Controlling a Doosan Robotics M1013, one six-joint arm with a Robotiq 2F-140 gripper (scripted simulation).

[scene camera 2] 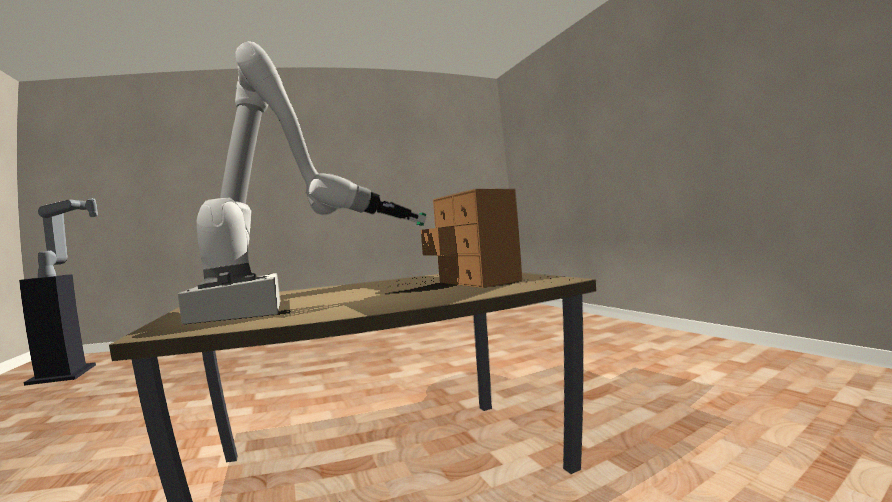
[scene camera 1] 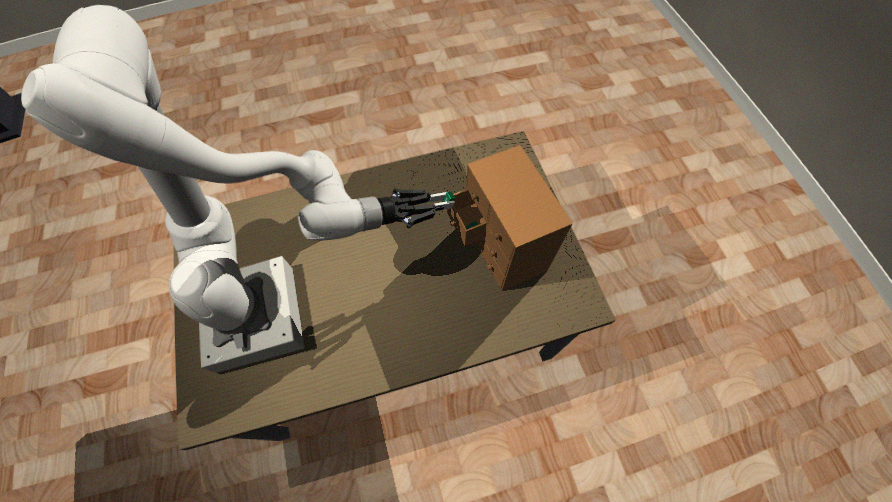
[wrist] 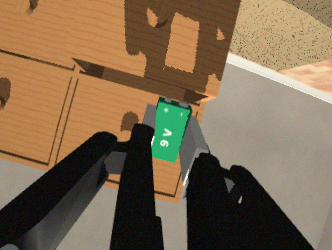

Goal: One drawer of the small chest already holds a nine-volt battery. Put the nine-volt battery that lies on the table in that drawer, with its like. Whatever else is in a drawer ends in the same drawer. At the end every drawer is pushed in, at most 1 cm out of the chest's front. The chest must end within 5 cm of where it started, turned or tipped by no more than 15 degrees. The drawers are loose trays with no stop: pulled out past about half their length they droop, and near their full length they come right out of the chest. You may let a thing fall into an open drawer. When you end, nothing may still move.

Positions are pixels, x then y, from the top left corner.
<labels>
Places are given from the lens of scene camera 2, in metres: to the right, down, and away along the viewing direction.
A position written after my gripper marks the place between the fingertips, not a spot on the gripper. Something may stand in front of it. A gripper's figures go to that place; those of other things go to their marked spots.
my gripper (scene camera 2: 423,220): -0.09, -0.12, 1.51
wooden chest (scene camera 2: 496,210): 0.17, -0.14, 1.36
drawer (scene camera 2: 437,241): -0.03, -0.03, 1.44
</labels>
